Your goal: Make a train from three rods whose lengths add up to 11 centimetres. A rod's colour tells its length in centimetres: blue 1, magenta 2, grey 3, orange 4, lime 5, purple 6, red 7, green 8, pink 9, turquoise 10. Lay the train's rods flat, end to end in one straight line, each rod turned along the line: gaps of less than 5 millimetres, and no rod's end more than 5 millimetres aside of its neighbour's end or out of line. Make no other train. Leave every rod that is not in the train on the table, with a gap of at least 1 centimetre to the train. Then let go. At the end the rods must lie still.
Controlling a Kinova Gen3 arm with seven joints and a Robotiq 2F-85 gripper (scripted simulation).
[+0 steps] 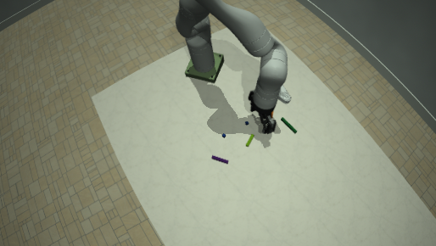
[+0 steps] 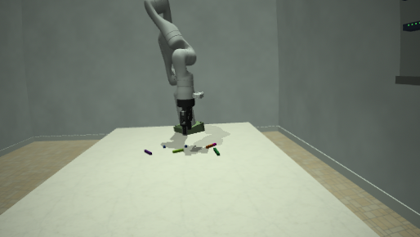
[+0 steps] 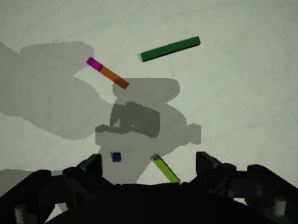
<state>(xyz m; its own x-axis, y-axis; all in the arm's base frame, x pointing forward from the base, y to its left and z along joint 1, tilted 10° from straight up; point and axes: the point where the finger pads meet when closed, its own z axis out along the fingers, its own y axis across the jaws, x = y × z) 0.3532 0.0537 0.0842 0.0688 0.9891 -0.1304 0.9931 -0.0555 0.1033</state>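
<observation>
My hand is 2 cm short of the lime rod, 4 cm to the left of it and 8 cm above it. Round my hand: green rod (4 cm ahead, 12 cm to the left, 8 cm below); orange rod (4 cm behind, 9 cm to the left, 8 cm below); magenta rod (6 cm behind, 11 cm to the left, 8 cm below).
</observation>
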